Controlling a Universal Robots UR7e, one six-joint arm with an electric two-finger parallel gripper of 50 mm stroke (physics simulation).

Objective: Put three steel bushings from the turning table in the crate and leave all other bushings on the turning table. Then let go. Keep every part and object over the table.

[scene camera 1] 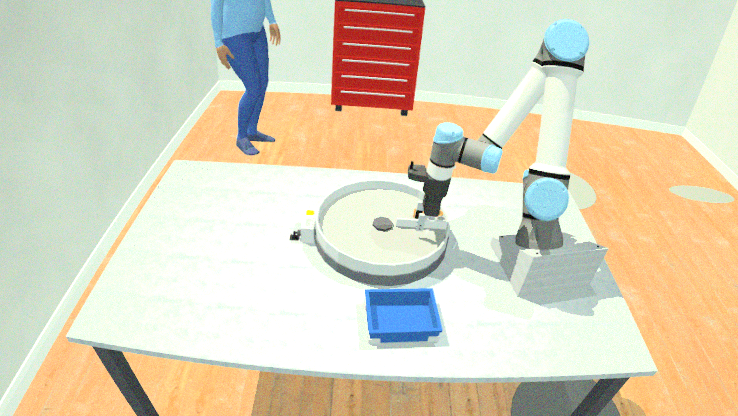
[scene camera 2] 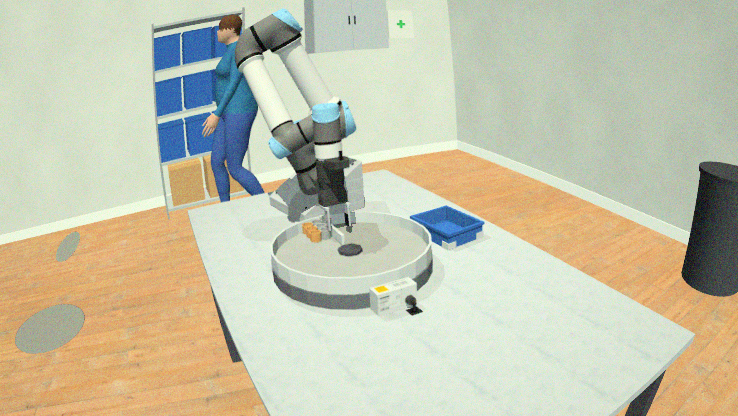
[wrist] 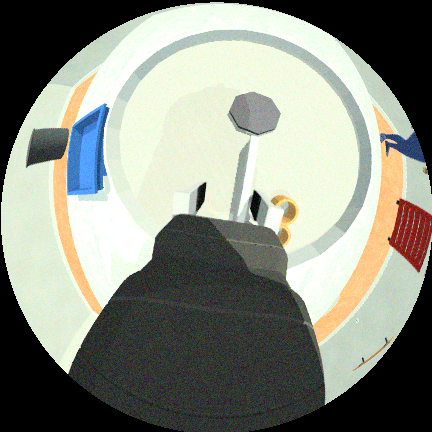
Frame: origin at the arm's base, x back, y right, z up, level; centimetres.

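Where they show: gripper, fingertip midpoint: [scene camera 1: 418,224] [scene camera 2: 338,227] [wrist: 228,195]; arm's base, link origin: [scene camera 1: 539,243].
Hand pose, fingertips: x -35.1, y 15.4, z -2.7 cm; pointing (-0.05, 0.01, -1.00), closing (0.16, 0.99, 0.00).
Note:
Each offset is from my fingertips to the top centre of the thing. "spot": to the spot under its first point.
My gripper [scene camera 2: 339,226] [wrist: 228,195] is open with nothing between its fingers. It points down low over the turning table [scene camera 1: 382,268] [scene camera 2: 330,283] [wrist: 365,150], beside or above its pale bar. In the scene camera 2 view a grey steel bushing @(dx +1.8, dy +3.5, dz +0.0 cm) [scene camera 2: 325,234] stands by the gripper's left finger, partly hidden; how many steel ones stand there I cannot tell. Brass-coloured bushings @(dx +1.8, dy +6.7, dz +0.0 cm) [scene camera 2: 314,235] [wrist: 293,204] stand beside it. The wrist view shows no steel bushing; the gripper hides part of the table. The blue crate @(dx -11.2, dy -31.0, dz -2.8 cm) [scene camera 1: 403,314] [scene camera 2: 448,226] [wrist: 87,155] shows no bushing inside.
The fixed bar @(spot: dx -3.6, dy +1.9, dz -1.0 cm) [scene camera 1: 405,223] [wrist: 245,175] runs from the dark hub @(dx -10.6, dy +3.6, dz -1.7 cm) [scene camera 1: 382,223] [scene camera 2: 349,250] [wrist: 254,114] towards the rim on the robot's side. A raised wall surrounds the turning table. A white control box @(spot: dx -35.4, dy +9.2, dz -3.4 cm) [scene camera 2: 392,296] with a black knob stands outside it. A person [scene camera 1: 250,67] [scene camera 2: 232,108] stands beyond the table.

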